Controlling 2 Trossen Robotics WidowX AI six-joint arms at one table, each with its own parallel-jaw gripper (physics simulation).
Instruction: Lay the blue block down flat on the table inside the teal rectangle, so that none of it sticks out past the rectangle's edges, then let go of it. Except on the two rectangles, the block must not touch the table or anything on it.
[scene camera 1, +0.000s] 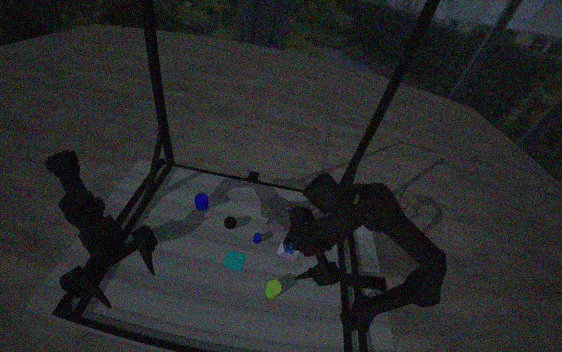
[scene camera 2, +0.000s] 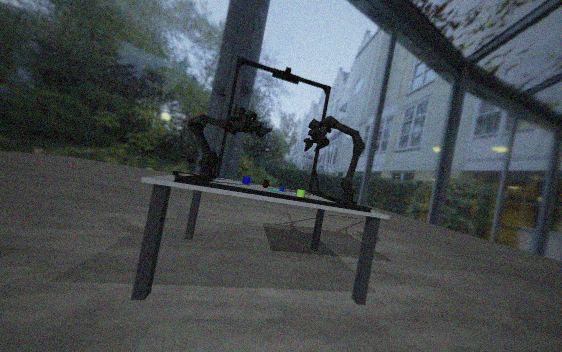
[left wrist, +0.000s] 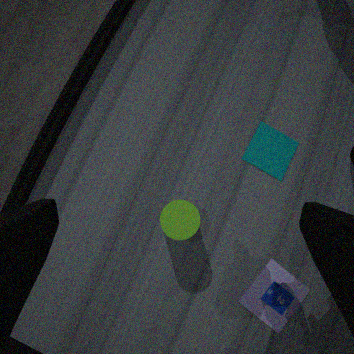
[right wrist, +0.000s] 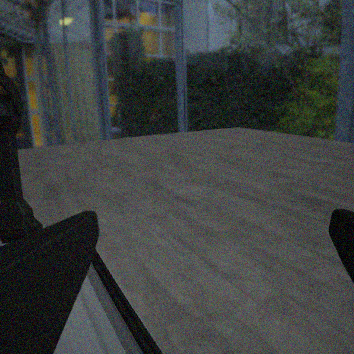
my left gripper: open, holds nothing
my right gripper: open, holds nothing
a lime cylinder: on the table
